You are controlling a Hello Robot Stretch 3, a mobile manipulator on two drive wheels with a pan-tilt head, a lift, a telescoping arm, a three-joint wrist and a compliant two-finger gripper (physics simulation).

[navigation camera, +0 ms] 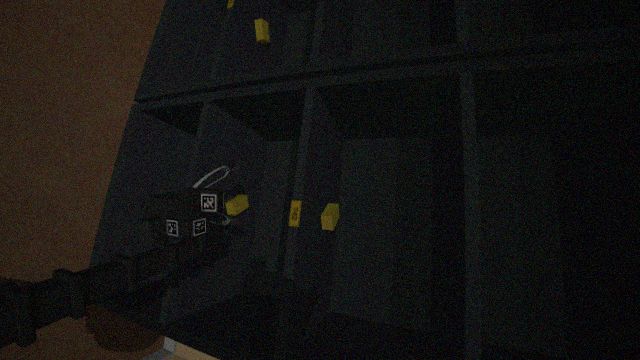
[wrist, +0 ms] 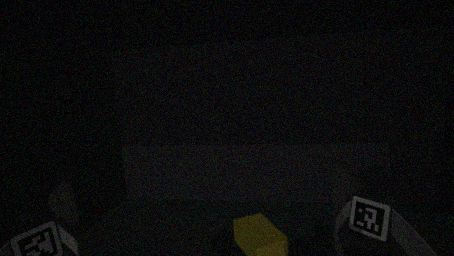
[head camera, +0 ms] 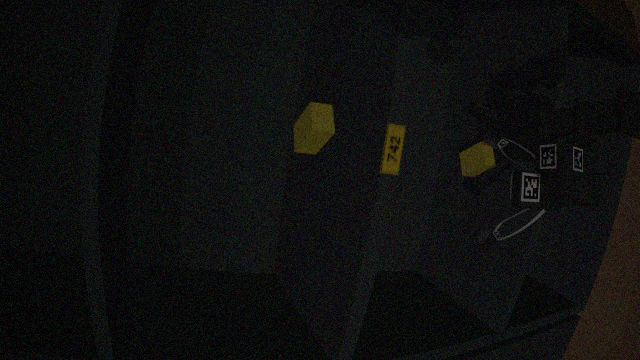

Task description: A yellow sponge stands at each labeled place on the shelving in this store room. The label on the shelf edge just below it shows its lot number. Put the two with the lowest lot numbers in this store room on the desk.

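Frame: origin at the robot's base, x back, y down, z right, level; metres.
Seen in the pictures: gripper, fingertip midpoint: (navigation camera: 237, 193) (head camera: 483, 188).
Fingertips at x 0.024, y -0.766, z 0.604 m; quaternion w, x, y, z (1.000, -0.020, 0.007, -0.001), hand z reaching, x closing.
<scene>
Pixels of each thing's middle, then the offset from my fingertips to it. "spot": a spot on its surface instead. Level surfaces: height alone.
- yellow sponge, body centre: (head camera: 477, 159) (navigation camera: 237, 204) dx +0.088, dy +0.210, dz +0.249 m
- second sponge, body centre: (head camera: 313, 128) (navigation camera: 330, 216) dx +0.101, dy -0.247, dz +0.247 m
- yellow label, surface spot: (head camera: 392, 150) (navigation camera: 295, 212) spot: dx +0.044, dy -0.210, dz +0.001 m
- Brown floor, its level: dy +0.766 m
A yellow sponge (head camera: 477, 159) (navigation camera: 237, 205) (wrist: 260, 237) stands in a dark shelf compartment. My gripper (head camera: 495, 189) (navigation camera: 230, 195) (wrist: 209, 192) is open, with its fingers spread to either side of this sponge. In the wrist view the sponge is low and right of centre, nearer the right finger. No contact can be made out. The shelf label below this sponge does not show. A second sponge (head camera: 314, 128) (navigation camera: 330, 217) stands one shelf level higher, above a yellow label (head camera: 392, 150) (navigation camera: 295, 214) reading 742. The desk cannot be made out for certain.
The dark shelving (head camera: 361, 300) (navigation camera: 470, 200) has upright dividers beside the arm. Another sponge (navigation camera: 262, 31) stands in the neighbouring bay, with part of a label (navigation camera: 230, 3). Brown floor (head camera: 607, 265) (navigation camera: 90, 100) shows. A pale edge (navigation camera: 187, 350) shows at the bottom. The room is very dark.
</scene>
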